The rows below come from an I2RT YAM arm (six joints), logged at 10 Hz.
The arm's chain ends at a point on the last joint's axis. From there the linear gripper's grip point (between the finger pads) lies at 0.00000 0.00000 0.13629 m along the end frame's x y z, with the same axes.
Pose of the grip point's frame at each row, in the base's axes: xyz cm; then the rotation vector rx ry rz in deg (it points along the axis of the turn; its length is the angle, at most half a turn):
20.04 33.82 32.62 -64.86 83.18 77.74
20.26 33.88 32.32 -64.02 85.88 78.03
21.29 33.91 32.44 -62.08 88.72 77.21
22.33 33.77 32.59 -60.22 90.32 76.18
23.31 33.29 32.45 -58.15 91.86 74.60
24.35 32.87 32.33 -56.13 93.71 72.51
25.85 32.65 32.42 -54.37 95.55 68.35
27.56 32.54 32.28 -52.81 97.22 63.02
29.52 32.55 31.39 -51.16 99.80 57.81
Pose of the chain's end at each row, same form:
20.14 20.23 33.62 -64.86 83.18 77.74
20.25 20.31 33.61 -64.02 85.88 78.03
20.85 20.38 34.01 -62.08 88.72 77.21
21.46 20.27 34.28 -60.22 90.32 76.18
21.91 19.86 34.27 -58.15 91.86 74.60
22.36 19.54 34.38 -56.13 93.71 72.51
23.03 19.54 34.87 -54.37 95.55 68.35
23.78 19.77 35.18 -52.81 97.22 63.02
24.84 20.23 34.88 -51.16 99.80 57.81

